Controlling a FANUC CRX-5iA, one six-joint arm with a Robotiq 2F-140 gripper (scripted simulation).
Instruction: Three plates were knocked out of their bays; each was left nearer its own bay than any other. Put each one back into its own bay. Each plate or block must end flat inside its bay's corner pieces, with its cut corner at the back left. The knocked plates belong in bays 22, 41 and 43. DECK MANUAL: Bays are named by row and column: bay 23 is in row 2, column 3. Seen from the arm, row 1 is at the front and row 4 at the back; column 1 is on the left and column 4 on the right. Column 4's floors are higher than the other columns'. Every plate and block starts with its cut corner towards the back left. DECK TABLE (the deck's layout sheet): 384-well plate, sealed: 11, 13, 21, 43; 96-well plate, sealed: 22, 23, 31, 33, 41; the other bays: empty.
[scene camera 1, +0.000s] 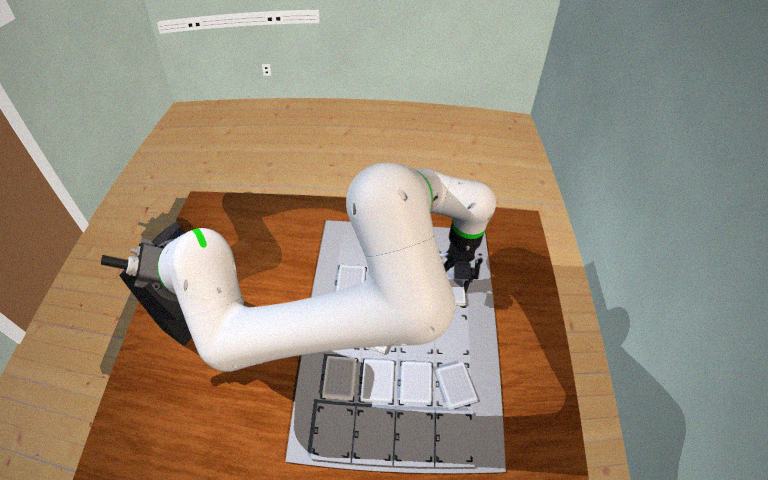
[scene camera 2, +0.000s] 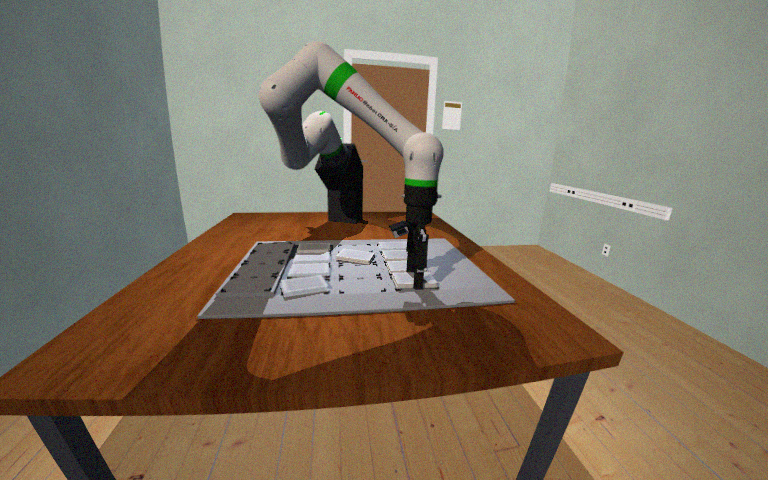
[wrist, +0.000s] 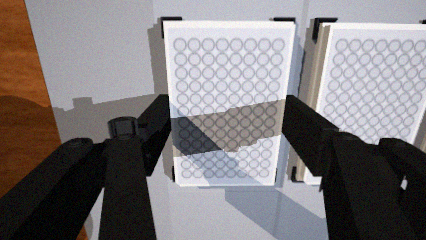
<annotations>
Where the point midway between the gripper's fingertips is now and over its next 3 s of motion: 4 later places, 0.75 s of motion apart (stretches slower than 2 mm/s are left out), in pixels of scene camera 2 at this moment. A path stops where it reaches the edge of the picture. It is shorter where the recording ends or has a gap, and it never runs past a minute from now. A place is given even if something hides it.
The gripper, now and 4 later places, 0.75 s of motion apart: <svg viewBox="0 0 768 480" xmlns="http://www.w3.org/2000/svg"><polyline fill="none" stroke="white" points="413,280 414,278 414,270 409,269 383,270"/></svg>
</annotations>
